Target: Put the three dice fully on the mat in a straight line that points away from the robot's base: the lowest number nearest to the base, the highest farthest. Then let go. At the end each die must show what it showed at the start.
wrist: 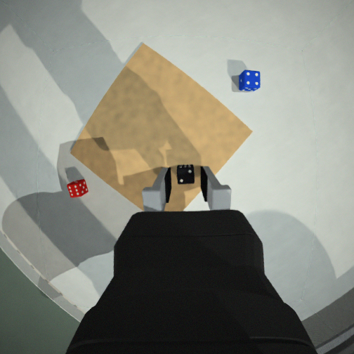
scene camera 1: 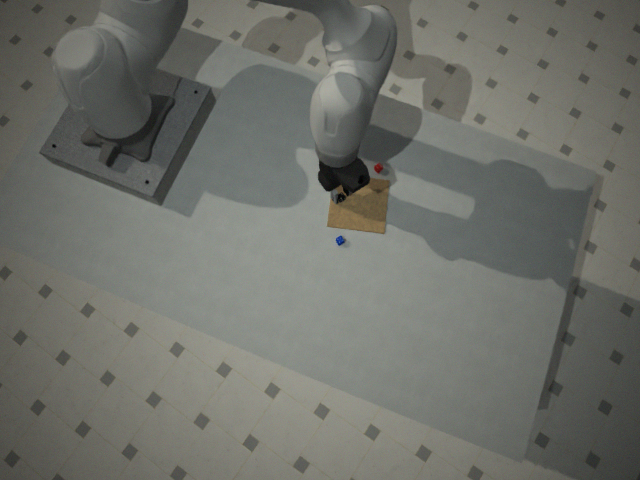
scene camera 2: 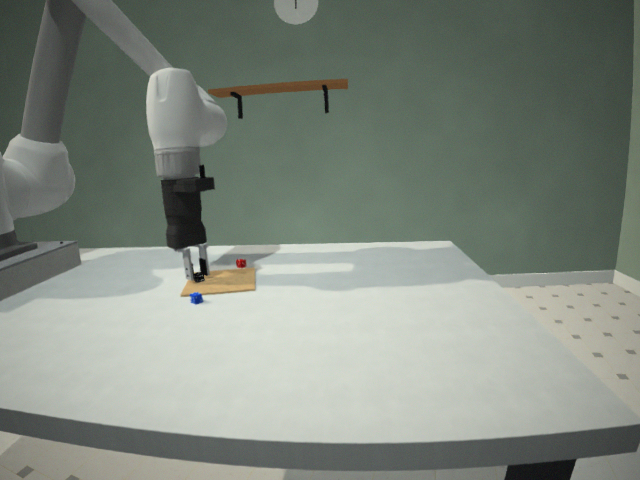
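Pixels of known places: gripper, fingertip midpoint: [scene camera 1: 340, 196] [scene camera 2: 197, 276]; arm's base, link origin: [scene camera 1: 128, 121].
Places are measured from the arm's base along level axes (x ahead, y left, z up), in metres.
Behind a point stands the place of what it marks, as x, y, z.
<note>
The black die [scene camera 2: 198, 277] @(0.558, -0.026, -0.051) [wrist: 185, 175] sits on the tan mat [scene camera 1: 361, 219] @(0.618, -0.054, -0.061) [scene camera 2: 235, 283] @(0.636, -0.037, -0.061) [wrist: 215, 120], close to the mat corner nearest the base; its top shows two. My gripper [scene camera 1: 340, 197] @(0.553, -0.014, -0.053) [scene camera 2: 197, 275] @(0.553, -0.014, -0.053) [wrist: 185, 177] is open, with its fingers low on either side of the black die and a gap on each side in the wrist view. The blue die [scene camera 1: 340, 240] @(0.585, -0.123, -0.050) [scene camera 2: 196, 298] @(0.587, -0.130, -0.055) [wrist: 249, 80] lies on the table outside the mat, four on top. The red die [scene camera 1: 378, 167] @(0.622, 0.087, -0.050) [scene camera 2: 240, 263] @(0.623, 0.079, -0.055) [wrist: 77, 188] lies off the mat's opposite side; its top appears to show six.
The robot's base plate [scene camera 1: 180, 149] @(0.146, -0.027, -0.015) [scene camera 2: 51, 263] @(0.152, 0.048, -0.032) stands on the table at the left in both scene views. The arm's shadow falls across the mat and table. A wall shelf [scene camera 2: 279, 87] hangs behind the table.
</note>
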